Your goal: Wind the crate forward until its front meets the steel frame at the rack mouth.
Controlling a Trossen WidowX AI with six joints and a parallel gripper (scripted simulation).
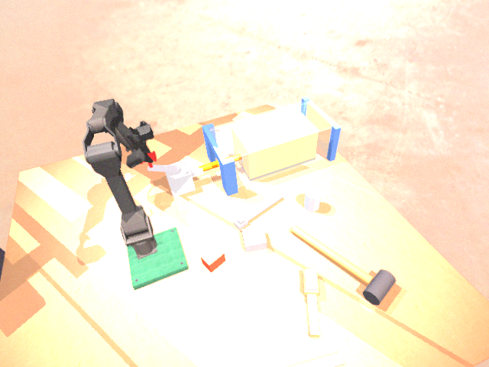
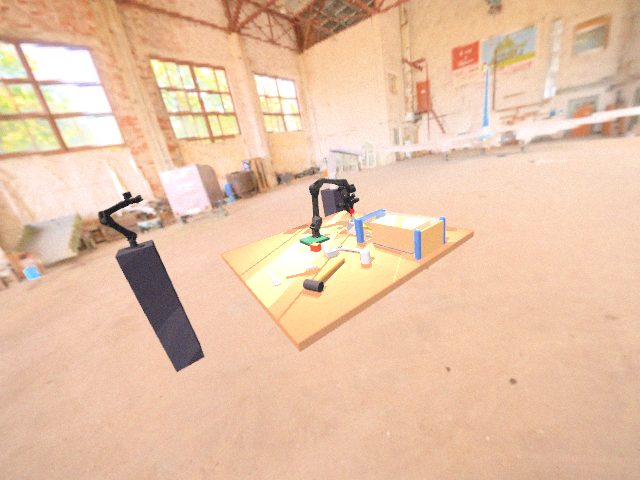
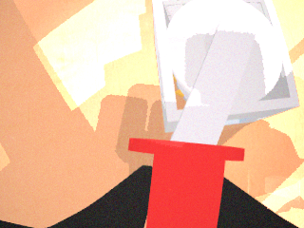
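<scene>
Right now my gripper tip is 30 mm above the white crank handle, 20 mm to the left of it and 20 mm short of it. Also, from my gripper tip: blue steel frame 230 mm ahead, 50 mm to the right, 30 mm below; hand winch 100 mm below, 60 mm to the right, 60 mm ahead; red grip 10 mm behind.
</scene>
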